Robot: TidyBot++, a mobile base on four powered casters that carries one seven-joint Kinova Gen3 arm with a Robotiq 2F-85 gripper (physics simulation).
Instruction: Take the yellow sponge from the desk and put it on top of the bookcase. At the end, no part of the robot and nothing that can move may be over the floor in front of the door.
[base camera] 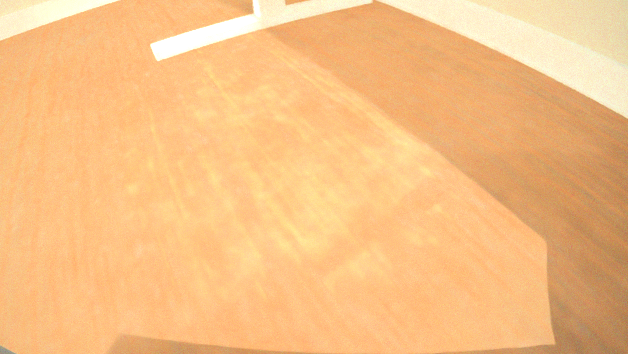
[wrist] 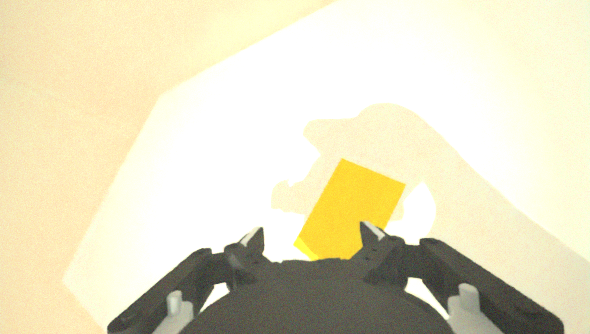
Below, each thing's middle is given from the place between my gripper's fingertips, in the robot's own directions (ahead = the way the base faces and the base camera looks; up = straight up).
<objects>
Right now the yellow sponge [wrist: 354, 193] is 40 mm below my hand, 30 mm to the right of it and 10 mm behind it.
</objects>
